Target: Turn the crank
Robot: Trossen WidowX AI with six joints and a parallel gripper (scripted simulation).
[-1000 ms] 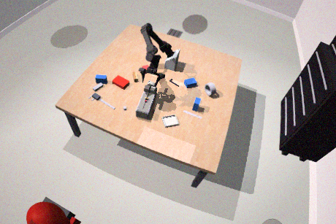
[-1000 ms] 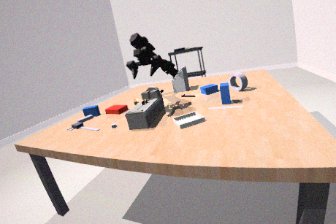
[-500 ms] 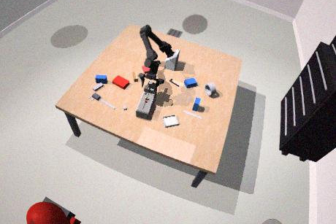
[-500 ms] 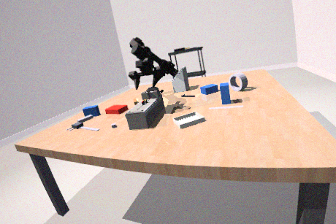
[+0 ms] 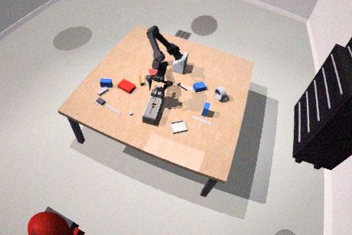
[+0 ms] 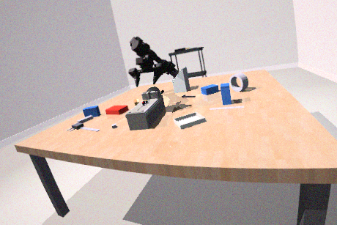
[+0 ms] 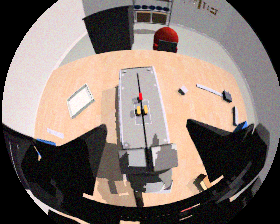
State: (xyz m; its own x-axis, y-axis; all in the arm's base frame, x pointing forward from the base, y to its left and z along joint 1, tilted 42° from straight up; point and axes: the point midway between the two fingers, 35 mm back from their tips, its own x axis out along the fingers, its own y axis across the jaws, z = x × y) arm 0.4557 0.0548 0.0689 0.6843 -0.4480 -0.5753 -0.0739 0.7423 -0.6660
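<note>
Right now the dark crank handle is 140 mm behind my gripper tip, 10 mm to the left of it and 70 mm below it. Round my gripper tip: red block: 70 mm behind, 280 mm to the right, 140 mm below; then white tray: 100 mm ahead, 220 mm to the left, 150 mm below; then red pointer: 70 mm ahead, 10 mm to the left, 70 mm below.
</note>
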